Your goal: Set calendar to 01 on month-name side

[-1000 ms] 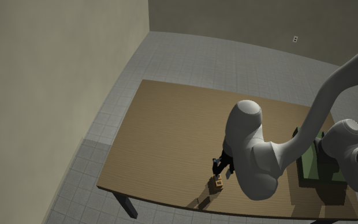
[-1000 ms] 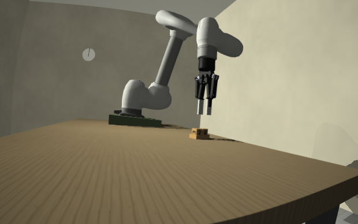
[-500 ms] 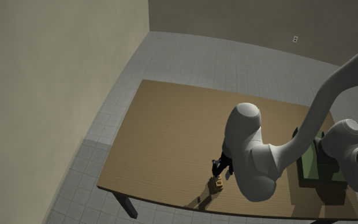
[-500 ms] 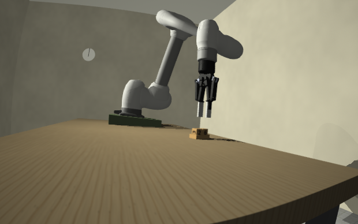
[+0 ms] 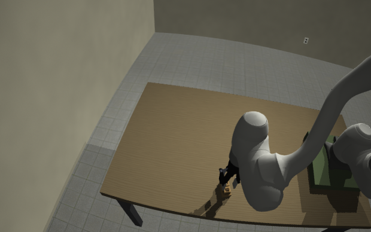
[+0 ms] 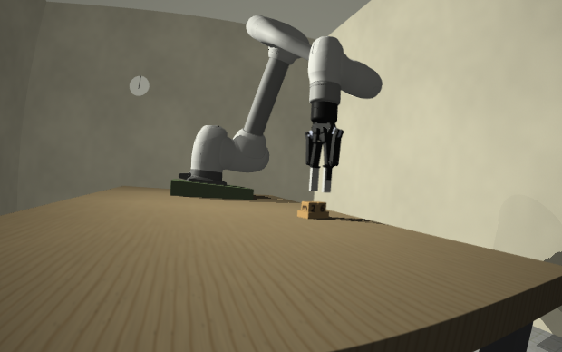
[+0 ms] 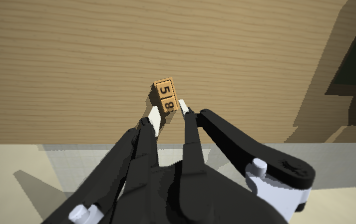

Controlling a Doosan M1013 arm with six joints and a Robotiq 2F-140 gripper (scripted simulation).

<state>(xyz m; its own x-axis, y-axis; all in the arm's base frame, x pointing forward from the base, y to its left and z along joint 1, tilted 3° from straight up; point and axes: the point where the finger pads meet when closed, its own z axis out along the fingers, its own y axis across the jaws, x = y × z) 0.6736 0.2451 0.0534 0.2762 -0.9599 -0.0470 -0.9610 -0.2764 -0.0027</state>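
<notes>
Right now the wooden tray is 20 mm to the right of my hand and 90 mm below it.
</notes>
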